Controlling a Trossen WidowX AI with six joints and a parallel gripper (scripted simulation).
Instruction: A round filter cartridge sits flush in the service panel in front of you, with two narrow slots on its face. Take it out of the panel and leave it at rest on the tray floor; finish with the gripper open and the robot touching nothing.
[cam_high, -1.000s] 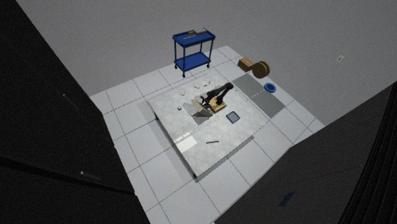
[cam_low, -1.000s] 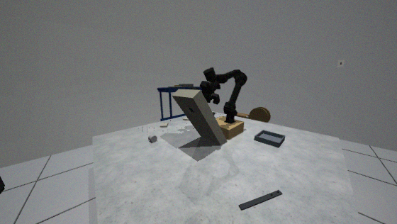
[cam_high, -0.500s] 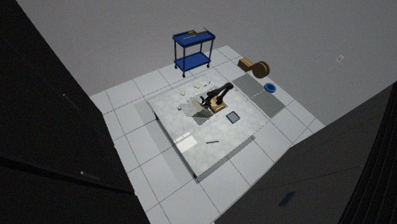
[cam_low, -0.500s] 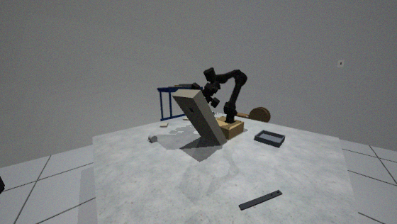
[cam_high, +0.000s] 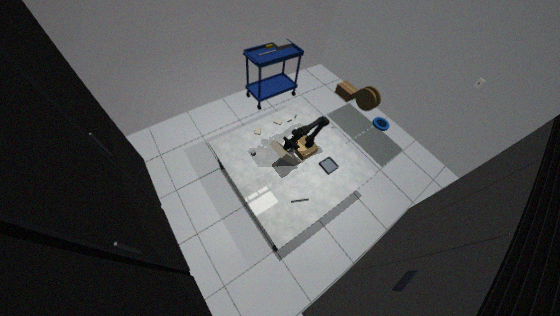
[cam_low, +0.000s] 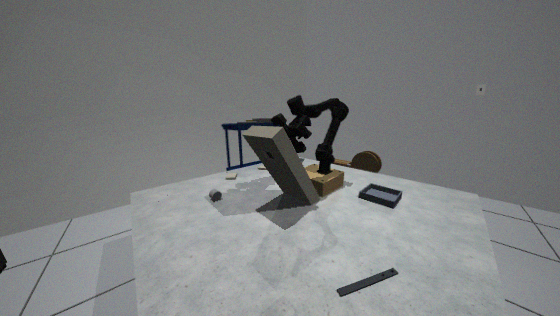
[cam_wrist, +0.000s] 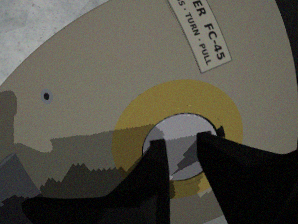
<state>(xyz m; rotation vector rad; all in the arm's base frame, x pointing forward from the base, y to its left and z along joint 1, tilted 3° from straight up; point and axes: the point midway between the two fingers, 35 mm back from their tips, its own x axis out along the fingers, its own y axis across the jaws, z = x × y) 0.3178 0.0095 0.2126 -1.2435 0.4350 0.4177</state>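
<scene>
My gripper tip is 80 mm above the service panel and 40 mm past it. Round my gripper tip: round filter cartridge: 10 mm below, 10 mm ahead; then tray: 430 mm behind, 260 mm to the left, 250 mm below.
</scene>
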